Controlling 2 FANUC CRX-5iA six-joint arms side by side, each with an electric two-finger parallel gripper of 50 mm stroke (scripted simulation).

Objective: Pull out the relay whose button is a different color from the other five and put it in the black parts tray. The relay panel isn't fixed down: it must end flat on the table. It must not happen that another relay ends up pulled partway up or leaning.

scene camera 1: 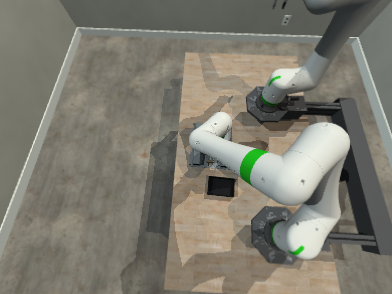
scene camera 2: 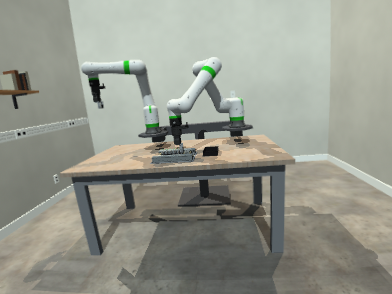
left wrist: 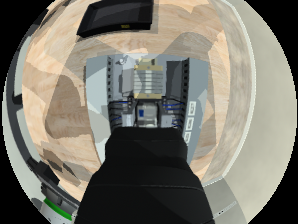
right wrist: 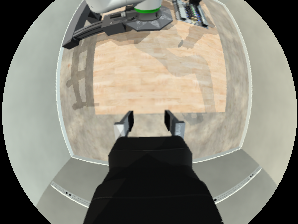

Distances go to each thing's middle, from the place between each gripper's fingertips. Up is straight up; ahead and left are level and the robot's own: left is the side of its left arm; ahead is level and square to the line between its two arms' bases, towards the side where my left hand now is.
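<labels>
The relay panel point(left wrist: 185, 81) is 40 mm below my left hand and 60 mm to the right of it.
My right hand, for its part, is 730 mm to the right of the relay panel and 420 mm above it, and it is still 340 mm short of the panel.
</labels>
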